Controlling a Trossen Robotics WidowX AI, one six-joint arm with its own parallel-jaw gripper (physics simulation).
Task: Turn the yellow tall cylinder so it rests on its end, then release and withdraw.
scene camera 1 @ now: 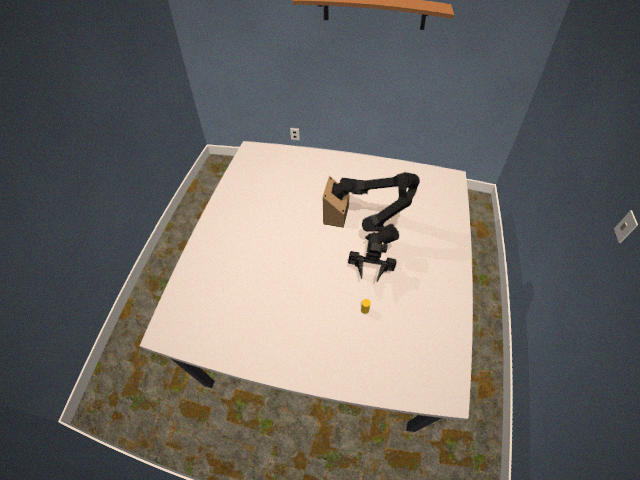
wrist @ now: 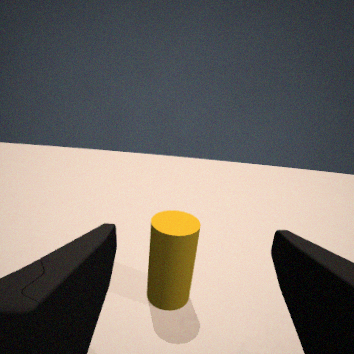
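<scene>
The yellow cylinder (scene camera 1: 365,306) (wrist: 172,265) stands upright on its end on the white table (scene camera 1: 268,248) (wrist: 240,195), its round top face showing in both views. My gripper (scene camera 1: 368,280) (wrist: 195,238) is open, with nothing between its fingers. In the scene view the fingertips point toward the cylinder and stop short of it, with a stretch of table between. In the wrist view the cylinder shows beyond the fingertips, between the two fingers and nearer the left one, touching neither.
The arm reaches from a brown wedge-shaped base block (scene camera 1: 334,210) near the back middle of the table. The table's front edge lies beyond the cylinder. An orange shelf (scene camera 1: 373,6) is mounted high on the back wall.
</scene>
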